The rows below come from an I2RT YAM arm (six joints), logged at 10 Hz.
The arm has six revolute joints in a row. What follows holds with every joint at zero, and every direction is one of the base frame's. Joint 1 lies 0.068 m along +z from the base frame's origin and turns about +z. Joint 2 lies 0.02 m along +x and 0.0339 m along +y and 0.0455 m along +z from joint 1 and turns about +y. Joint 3 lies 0.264 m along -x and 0.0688 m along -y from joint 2 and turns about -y. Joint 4 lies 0.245 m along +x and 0.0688 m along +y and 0.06 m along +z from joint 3 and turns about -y. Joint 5 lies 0.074 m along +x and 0.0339 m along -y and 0.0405 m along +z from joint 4 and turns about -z. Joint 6 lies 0.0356 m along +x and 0.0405 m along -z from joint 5 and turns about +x. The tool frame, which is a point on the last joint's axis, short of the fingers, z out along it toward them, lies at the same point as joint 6; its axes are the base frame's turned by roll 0, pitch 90 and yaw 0 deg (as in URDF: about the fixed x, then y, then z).
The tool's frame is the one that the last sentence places.
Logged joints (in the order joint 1, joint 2, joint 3, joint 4, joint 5, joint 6), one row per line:
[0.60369, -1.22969, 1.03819, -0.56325, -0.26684, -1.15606]
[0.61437, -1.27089, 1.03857, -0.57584, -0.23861, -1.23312]
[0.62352, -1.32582, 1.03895, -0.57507, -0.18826, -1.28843]
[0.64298, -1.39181, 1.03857, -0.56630, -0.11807, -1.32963]
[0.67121, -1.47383, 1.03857, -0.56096, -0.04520, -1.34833]
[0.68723, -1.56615, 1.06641, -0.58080, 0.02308, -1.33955]
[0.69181, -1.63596, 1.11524, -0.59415, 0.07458, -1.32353]
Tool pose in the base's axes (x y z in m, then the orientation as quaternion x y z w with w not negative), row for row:
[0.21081, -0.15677, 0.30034, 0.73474, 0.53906, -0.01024, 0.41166]
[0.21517, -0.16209, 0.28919, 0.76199, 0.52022, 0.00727, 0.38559]
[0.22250, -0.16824, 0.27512, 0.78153, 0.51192, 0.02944, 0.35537]
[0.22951, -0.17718, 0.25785, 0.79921, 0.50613, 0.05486, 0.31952]
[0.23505, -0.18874, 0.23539, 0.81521, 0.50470, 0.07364, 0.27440]
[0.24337, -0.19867, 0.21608, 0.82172, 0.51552, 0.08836, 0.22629]
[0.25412, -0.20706, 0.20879, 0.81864, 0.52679, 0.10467, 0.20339]
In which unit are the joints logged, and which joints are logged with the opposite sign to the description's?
The joints are logged in radians. Opposite sign: joint 1, joint 2, joint 5, joint 6.
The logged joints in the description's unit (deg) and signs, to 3 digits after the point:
[-34.589, 70.456, 59.484, -32.272, 15.289, 66.237]
[-35.201, 72.817, 59.506, -32.993, 13.671, 70.653]
[-35.725, 75.964, 59.527, -32.949, 10.787, 73.822]
[-36.840, 79.745, 59.506, -32.447, 6.765, 76.182]
[-38.458, 84.444, 59.506, -32.141, 2.590, 77.254]
[-39.375, 89.734, 61.101, -33.277, -1.322, 76.751]
[-39.638, 93.734, 63.899, -34.042, -4.273, 75.833]

